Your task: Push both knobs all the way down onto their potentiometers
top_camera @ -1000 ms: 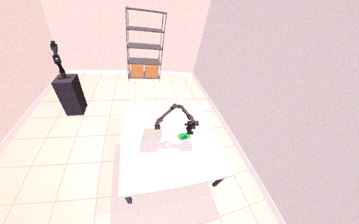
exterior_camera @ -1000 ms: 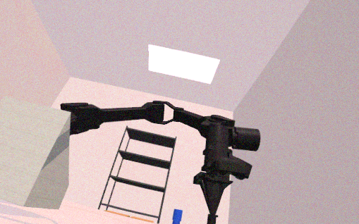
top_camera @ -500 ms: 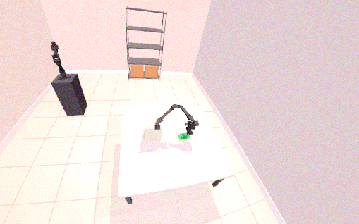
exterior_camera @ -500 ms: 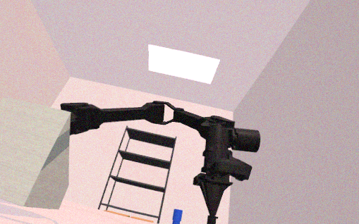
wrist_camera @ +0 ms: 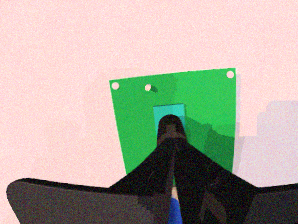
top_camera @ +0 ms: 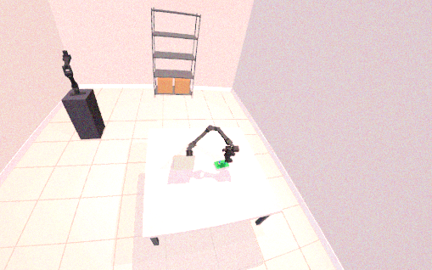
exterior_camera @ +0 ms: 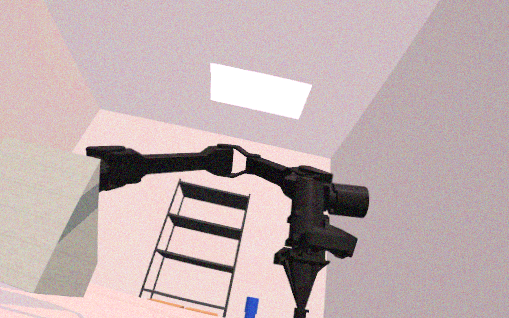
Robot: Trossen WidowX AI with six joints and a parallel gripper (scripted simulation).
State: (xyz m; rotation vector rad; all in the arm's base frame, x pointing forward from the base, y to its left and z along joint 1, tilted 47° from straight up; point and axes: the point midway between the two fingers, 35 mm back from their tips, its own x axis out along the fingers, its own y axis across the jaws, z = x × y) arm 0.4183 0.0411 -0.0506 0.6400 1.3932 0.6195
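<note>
The black knob lies 1 cm below my gripper tip. From my gripper tip the other things lie so: blue knob 7 cm behind, 1 cm below.
</note>
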